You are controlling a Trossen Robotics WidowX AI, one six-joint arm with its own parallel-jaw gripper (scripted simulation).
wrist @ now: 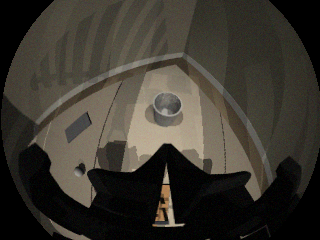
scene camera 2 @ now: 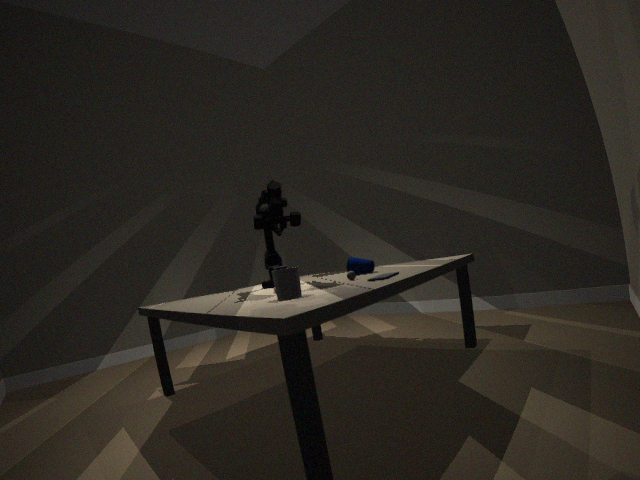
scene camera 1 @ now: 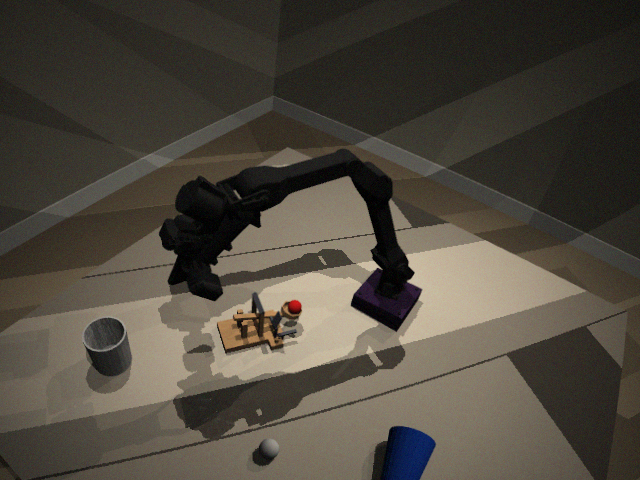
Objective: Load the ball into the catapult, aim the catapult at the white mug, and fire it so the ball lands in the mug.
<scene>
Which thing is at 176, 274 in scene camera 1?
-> The gripper.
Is the gripper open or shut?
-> Shut.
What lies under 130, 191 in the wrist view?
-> The gripper.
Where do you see a white mug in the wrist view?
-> At 166, 105
</scene>
